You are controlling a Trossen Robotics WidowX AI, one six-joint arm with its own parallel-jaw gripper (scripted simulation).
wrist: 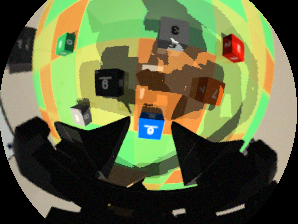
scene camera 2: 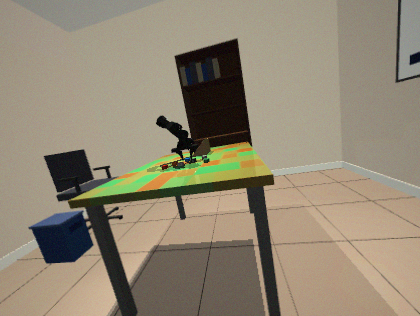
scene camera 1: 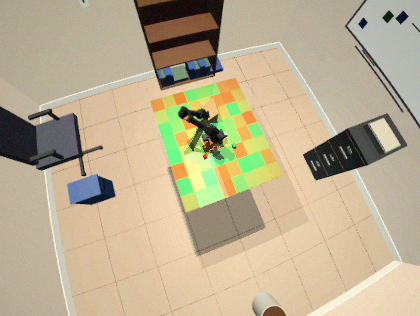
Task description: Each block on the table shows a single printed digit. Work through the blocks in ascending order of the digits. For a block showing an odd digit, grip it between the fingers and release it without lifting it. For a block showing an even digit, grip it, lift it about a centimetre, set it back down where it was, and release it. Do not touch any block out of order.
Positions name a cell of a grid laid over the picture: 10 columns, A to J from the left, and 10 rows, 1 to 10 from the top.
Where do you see a black block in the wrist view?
D4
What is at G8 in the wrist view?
My gripper.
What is my gripper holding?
Nothing.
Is my gripper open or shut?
Open.
